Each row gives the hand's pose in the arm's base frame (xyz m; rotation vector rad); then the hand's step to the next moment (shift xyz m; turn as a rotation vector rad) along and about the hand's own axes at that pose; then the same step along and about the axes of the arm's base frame.
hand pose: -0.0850 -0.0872 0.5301 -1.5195 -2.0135 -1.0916
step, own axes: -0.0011 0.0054 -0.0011 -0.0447 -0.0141 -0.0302
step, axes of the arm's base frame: 0.0052 -0.0010 0.0018 -0.0024 -0.0529 -0.0176
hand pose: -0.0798 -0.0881 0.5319 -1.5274 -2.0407 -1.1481
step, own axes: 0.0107 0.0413 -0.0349 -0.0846 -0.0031 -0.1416
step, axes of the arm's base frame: 0.0273 -0.0161 0.0451 0.0011 -0.1626 0.0279
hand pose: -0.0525 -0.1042 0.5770 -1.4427 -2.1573 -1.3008
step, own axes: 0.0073 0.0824 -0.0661 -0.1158 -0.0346 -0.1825
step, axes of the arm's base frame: 0.0478 -0.0370 0.0870 -0.0208 -0.2174 0.0152
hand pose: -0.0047 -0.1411 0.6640 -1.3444 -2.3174 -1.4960
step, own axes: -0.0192 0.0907 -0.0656 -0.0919 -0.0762 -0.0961
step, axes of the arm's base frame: 0.0506 -0.0495 0.0888 -0.0324 -0.1420 -0.0477
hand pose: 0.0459 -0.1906 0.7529 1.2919 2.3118 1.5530
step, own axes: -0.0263 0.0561 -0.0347 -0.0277 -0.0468 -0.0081
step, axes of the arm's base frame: 0.0338 -0.0354 0.0515 -0.0140 -0.0308 -0.0434
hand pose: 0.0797 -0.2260 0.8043 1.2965 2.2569 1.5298
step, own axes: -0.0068 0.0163 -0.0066 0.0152 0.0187 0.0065
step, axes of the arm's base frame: 0.0102 -0.0074 0.0140 0.0047 0.0175 0.0172
